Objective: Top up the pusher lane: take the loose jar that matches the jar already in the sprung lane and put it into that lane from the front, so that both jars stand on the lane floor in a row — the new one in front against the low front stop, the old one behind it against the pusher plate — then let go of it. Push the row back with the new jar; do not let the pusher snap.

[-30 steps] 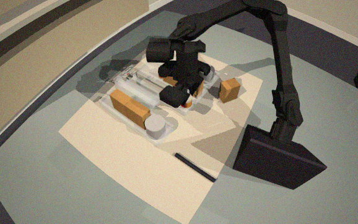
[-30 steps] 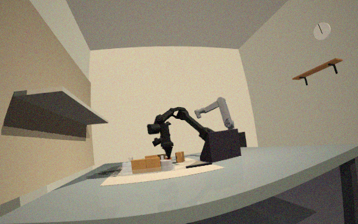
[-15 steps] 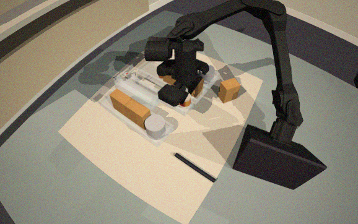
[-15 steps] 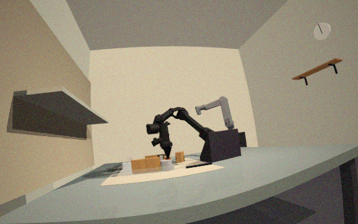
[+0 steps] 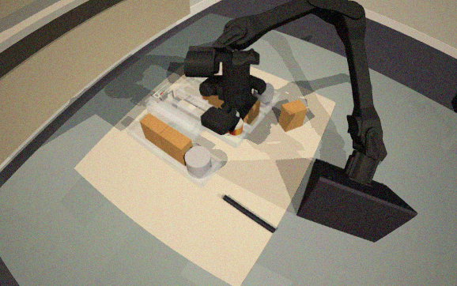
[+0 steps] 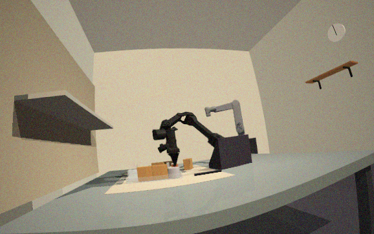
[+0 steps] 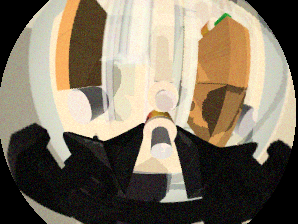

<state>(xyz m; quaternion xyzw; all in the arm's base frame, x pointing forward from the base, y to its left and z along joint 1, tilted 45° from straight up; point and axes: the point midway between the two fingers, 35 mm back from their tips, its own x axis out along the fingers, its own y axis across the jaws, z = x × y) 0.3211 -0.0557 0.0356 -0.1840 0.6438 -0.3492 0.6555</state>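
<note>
Right now my gripper tip is 15 cm short of the translucent lane rack, 3 cm above it and 1 cm to the left of it. The rest, counted from my gripper tip: orange box (13 cm behind, 11 cm to the right, 2 cm below); then black bar (19 cm to the left, 11 cm behind, 5 cm below).
</note>
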